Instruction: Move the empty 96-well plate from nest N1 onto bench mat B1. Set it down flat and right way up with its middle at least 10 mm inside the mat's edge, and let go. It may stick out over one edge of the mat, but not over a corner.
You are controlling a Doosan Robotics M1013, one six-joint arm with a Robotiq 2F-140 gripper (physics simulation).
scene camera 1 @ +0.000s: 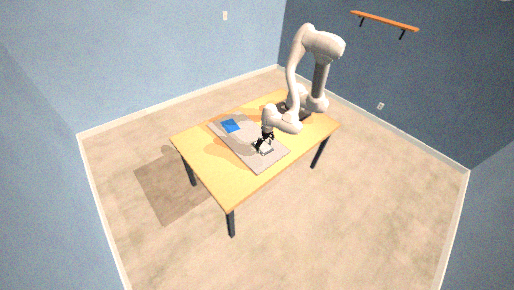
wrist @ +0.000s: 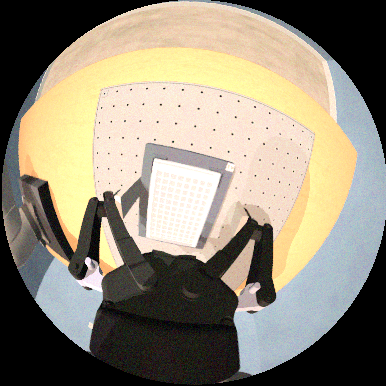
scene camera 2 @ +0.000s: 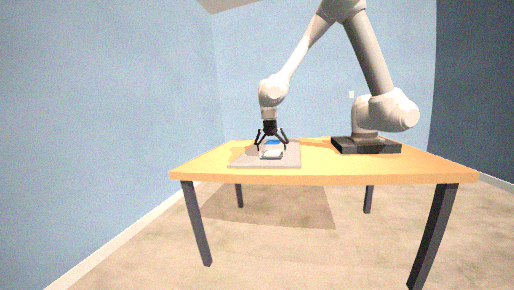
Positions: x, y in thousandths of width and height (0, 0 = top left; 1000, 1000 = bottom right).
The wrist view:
my gripper: 475, 494
white 96-well plate: 468, 506
nest N1: 465, 403
